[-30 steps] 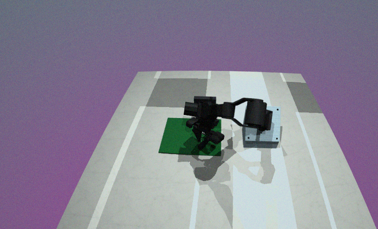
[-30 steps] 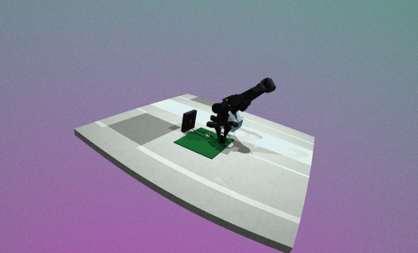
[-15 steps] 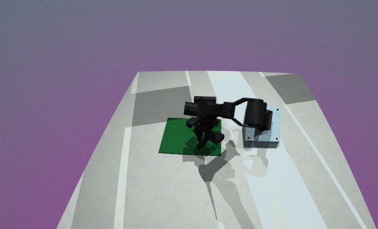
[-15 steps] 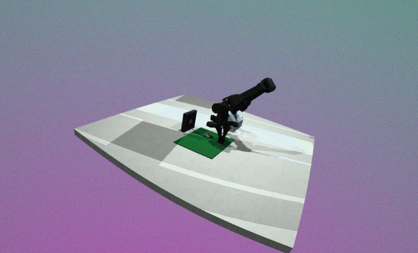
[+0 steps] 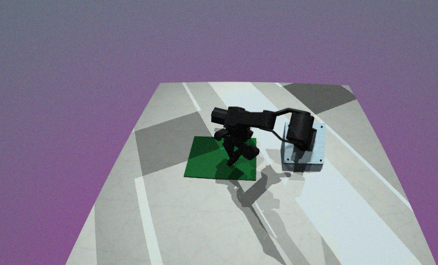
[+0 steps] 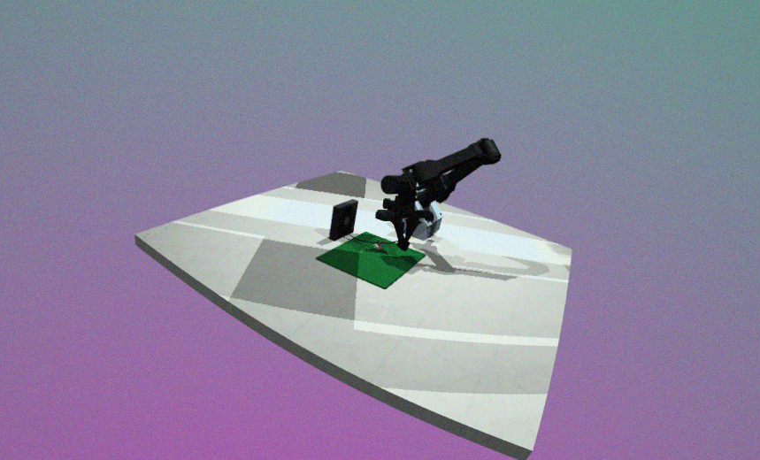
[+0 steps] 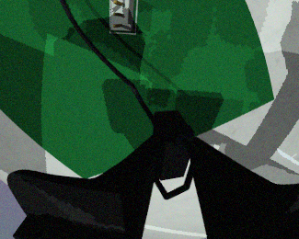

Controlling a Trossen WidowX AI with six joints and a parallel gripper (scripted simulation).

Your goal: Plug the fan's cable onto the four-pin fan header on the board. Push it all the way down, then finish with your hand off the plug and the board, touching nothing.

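My gripper tip is 9 cm to the left of the pale header and 6 cm above it. From my gripper tip the other things lie so: green board 6 cm ahead, 6 cm to the right, 7 cm below; black square fan 2 cm ahead, 23 cm to the right; black plug 1 cm ahead, 1 cm to the left.
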